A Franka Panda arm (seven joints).
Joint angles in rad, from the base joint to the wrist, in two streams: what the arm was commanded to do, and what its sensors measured. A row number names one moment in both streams.
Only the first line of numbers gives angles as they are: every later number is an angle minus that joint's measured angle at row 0.
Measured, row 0:
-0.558 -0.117 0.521 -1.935 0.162 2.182 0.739
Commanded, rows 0 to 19:
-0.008 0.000 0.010 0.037 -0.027 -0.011 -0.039
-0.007 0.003 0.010 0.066 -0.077 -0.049 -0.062
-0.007 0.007 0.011 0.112 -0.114 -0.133 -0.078
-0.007 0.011 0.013 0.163 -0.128 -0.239 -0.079
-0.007 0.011 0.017 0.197 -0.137 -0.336 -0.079
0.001 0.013 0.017 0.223 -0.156 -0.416 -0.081
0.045 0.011 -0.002 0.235 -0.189 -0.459 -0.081
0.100 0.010 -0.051 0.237 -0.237 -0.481 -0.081
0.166 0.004 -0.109 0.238 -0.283 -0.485 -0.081
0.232 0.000 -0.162 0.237 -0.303 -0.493 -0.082
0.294 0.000 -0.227 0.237 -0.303 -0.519 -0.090
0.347 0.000 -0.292 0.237 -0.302 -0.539 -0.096
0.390 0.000 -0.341 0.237 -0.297 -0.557 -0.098
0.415 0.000 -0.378 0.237 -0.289 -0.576 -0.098
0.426 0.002 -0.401 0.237 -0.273 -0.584 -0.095
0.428 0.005 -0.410 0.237 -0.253 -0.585 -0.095
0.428 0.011 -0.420 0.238 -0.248 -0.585 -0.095
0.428 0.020 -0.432 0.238 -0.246 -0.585 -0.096
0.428 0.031 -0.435 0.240 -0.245 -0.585 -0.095
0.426 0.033 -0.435 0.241 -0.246 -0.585 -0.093
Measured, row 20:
0.414 0.009 -0.416 0.225 -0.260 -0.563 -0.082
